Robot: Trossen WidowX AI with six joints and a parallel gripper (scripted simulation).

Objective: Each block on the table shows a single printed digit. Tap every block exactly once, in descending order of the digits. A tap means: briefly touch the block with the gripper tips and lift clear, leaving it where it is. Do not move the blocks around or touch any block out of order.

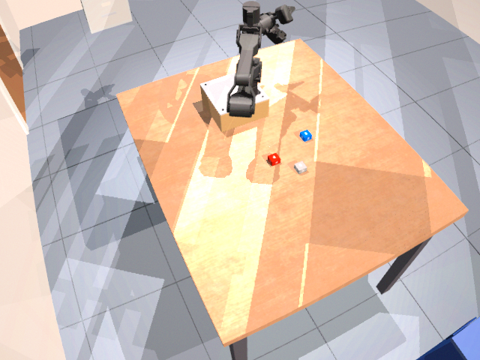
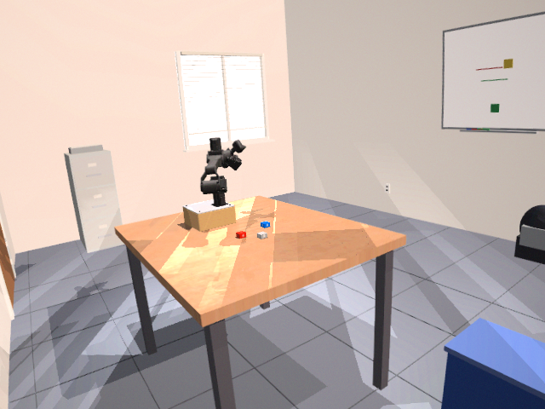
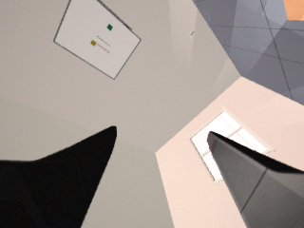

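The red block is 360 mm ahead of my gripper tip, 280 mm to the right of it and 310 mm below it. The rest, counted from my gripper tip: grey-white block 430 mm ahead, 230 mm to the right, 310 mm below; blue block 320 mm ahead, 120 mm to the right, 310 mm below.
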